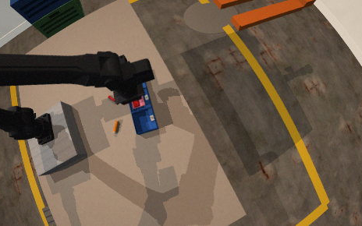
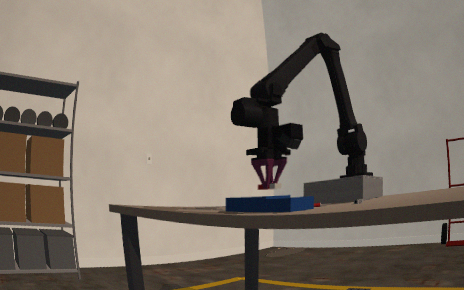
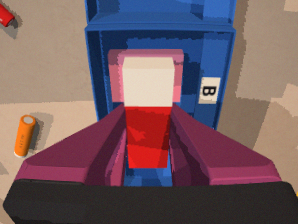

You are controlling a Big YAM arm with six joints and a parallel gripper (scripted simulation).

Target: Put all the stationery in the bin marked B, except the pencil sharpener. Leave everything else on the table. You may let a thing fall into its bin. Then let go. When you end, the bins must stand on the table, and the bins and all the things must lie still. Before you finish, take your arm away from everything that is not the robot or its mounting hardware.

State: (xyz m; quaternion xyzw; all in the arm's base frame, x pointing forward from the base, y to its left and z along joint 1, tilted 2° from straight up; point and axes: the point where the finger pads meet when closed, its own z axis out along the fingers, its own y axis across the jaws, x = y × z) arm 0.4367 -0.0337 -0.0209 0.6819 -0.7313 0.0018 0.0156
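The joined blue bins is 50 mm below my hand and 10 mm ahead of it. Round my hand: pink eraser block 60 mm below; then red-and-white eraser 10 mm to the left; then small red piece 110 mm behind, 70 mm to the left, 60 mm below.
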